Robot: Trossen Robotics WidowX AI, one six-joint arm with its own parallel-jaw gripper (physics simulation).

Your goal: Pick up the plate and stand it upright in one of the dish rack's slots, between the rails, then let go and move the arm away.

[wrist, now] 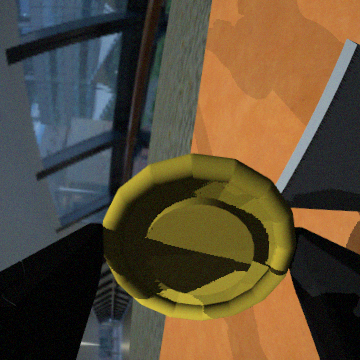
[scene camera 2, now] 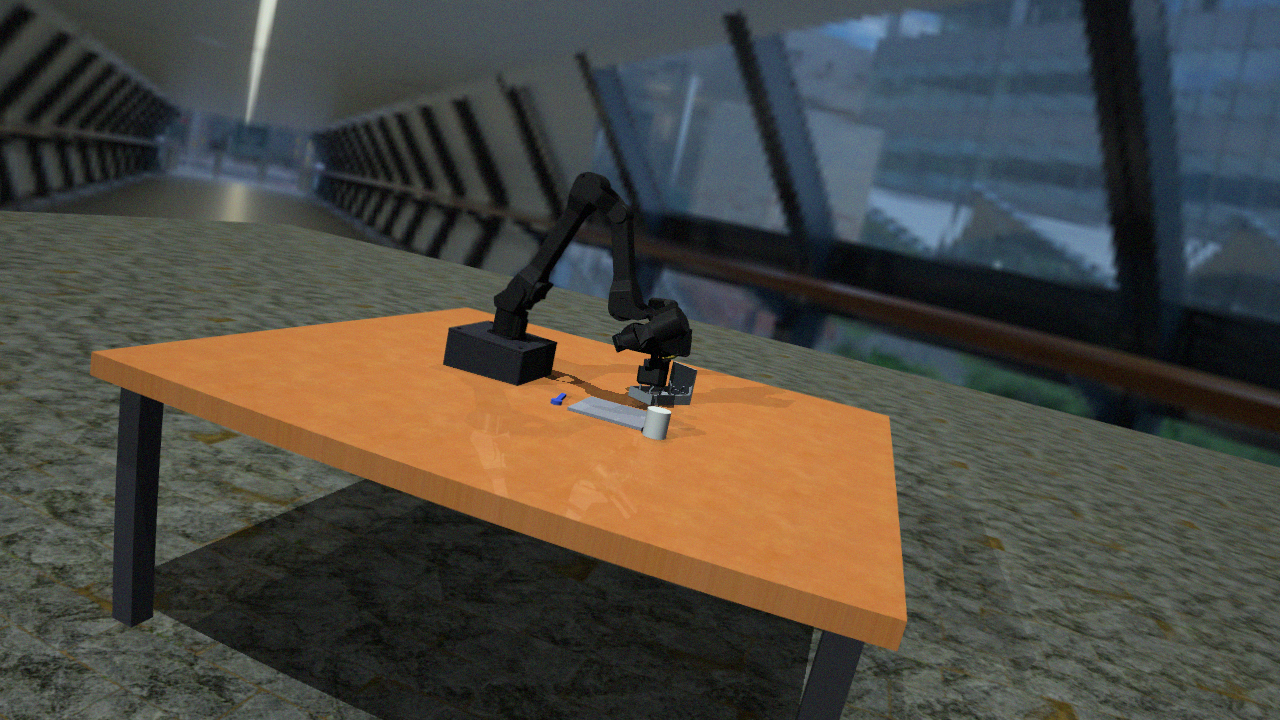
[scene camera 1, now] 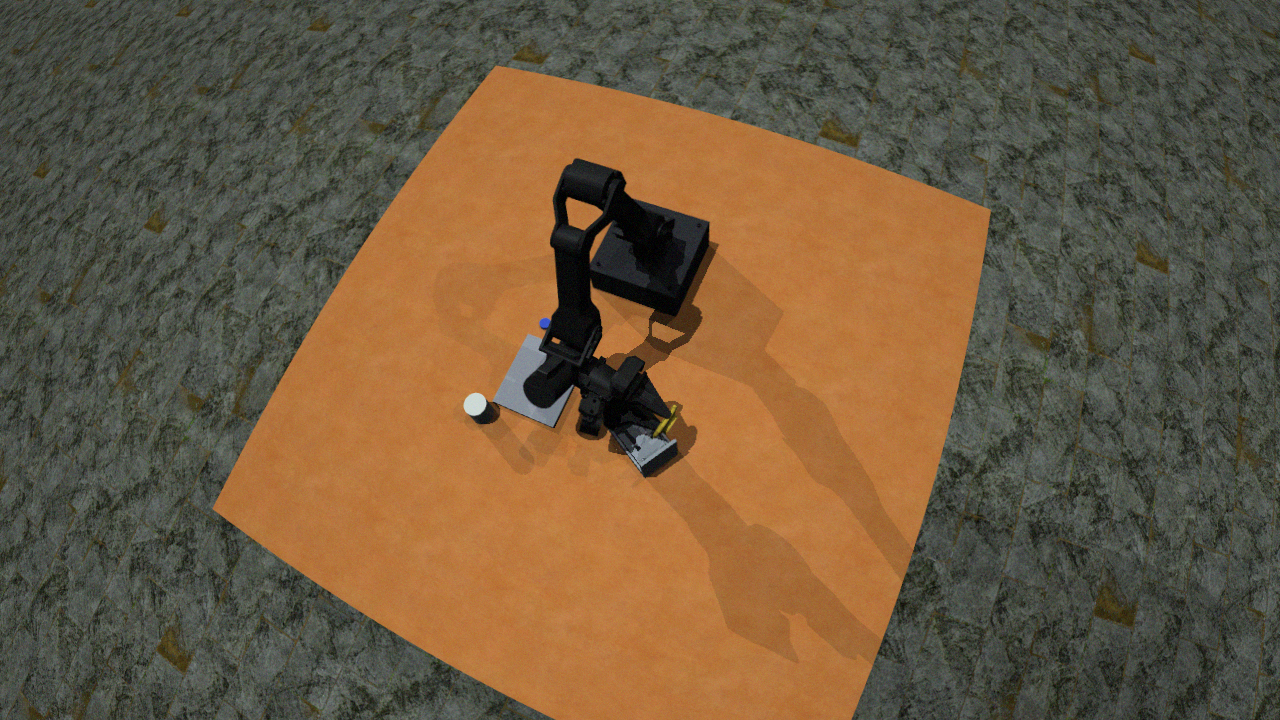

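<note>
The yellow round plate [scene camera 1: 667, 419] [wrist: 200, 230] is held on edge between the two black fingers of my gripper [scene camera 1: 663, 424] [scene camera 2: 656, 374] [wrist: 197, 239], which is shut on it at opposite sides of the rim. The grey dish rack [scene camera 1: 658, 457] [scene camera 2: 683, 380] stands on the table by the gripper, its tall end wall beyond the fingers. In the wrist view the rack's dark wall with a light edge [wrist: 327, 145] is at the right, beside the plate. The arm hides part of the rack and its rails; whether the plate's lower edge is inside a slot cannot be told.
A flat grey board [scene camera 1: 521, 394] [scene camera 2: 601, 410] lies beside the rack, partly under the arm. A white cylinder [scene camera 1: 475, 406] [scene camera 2: 657, 423] stands at its corner. A small blue object [scene camera 1: 544, 323] [scene camera 2: 558, 399] lies near the board. The arm's black base [scene camera 1: 646, 284] [scene camera 2: 497, 352] is behind.
</note>
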